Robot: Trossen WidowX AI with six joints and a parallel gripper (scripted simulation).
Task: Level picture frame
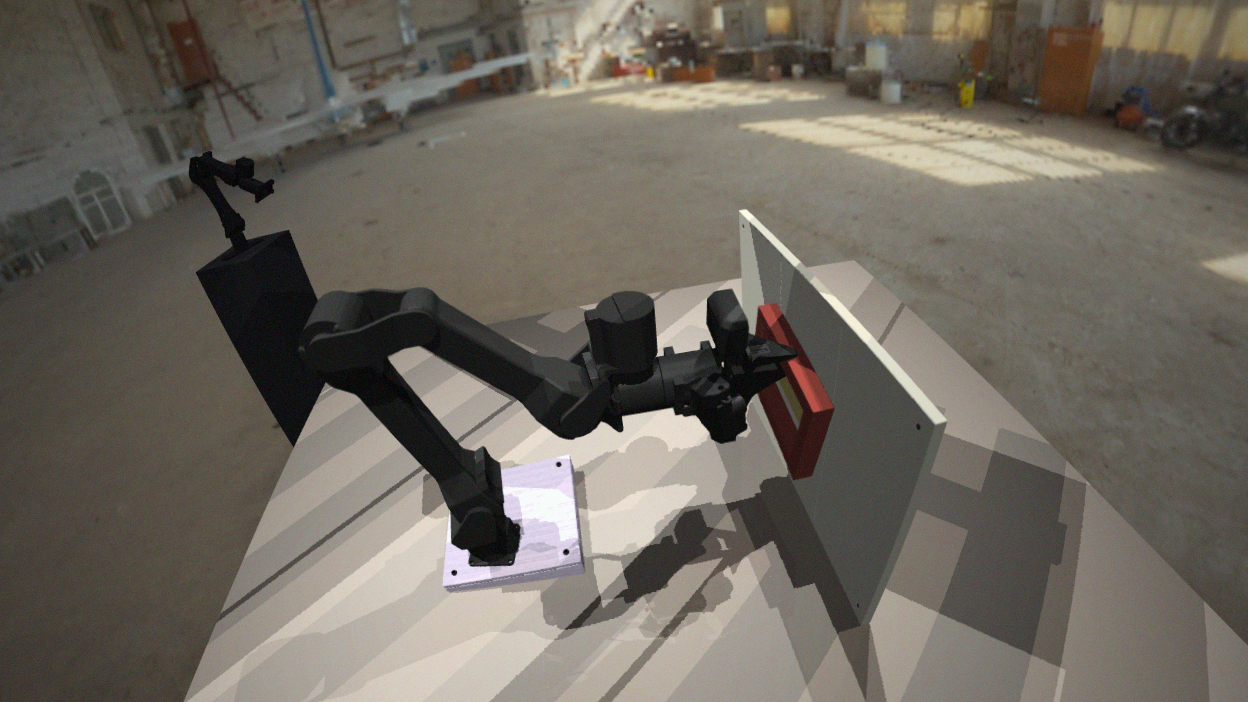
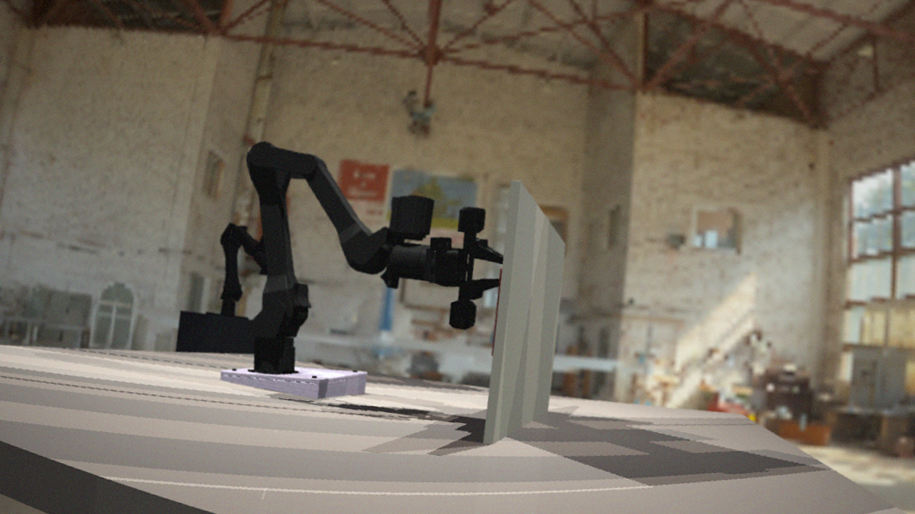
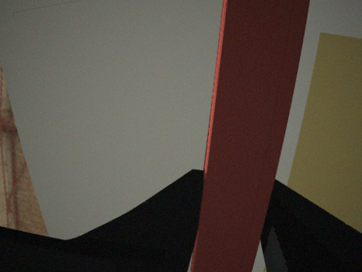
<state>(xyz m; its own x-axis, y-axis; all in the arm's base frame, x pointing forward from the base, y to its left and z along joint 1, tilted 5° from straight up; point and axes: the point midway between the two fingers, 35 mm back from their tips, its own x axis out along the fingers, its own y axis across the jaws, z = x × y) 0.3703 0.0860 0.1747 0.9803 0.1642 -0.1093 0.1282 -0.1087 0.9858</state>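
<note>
Now: the red picture frame 1 cm to the left of my gripper tip and 5 cm below it. Round my gripper tip: wall panel: 2 cm ahead, 2 cm to the left, 7 cm below.
</note>
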